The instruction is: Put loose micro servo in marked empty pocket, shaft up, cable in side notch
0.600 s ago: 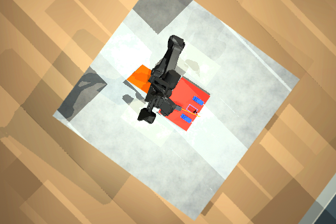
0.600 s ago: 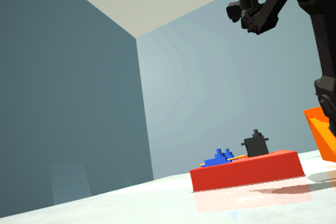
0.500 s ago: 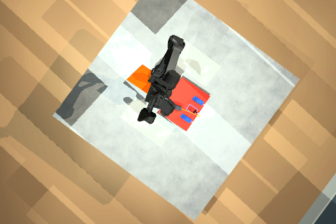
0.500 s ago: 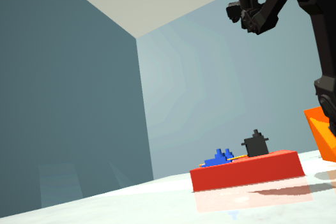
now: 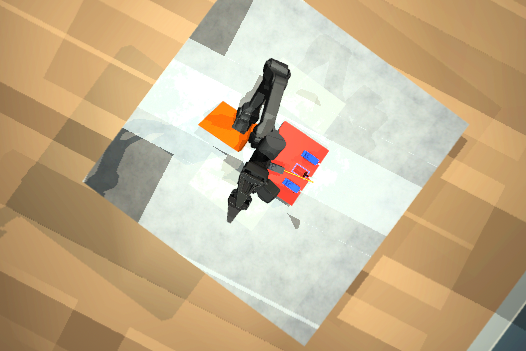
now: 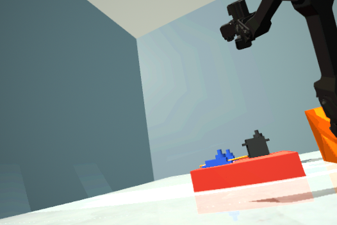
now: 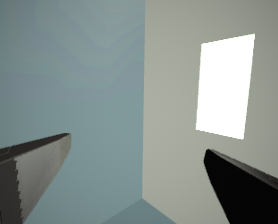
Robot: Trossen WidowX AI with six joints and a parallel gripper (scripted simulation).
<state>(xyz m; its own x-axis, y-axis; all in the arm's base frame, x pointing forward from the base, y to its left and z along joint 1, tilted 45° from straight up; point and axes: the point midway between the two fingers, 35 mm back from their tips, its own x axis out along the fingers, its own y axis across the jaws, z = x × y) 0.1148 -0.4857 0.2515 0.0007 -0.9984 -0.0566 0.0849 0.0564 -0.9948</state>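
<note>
Now: gripper tip 80 mm short of the red deck, 160 mm to the right of it and 580 mm above it.
</note>
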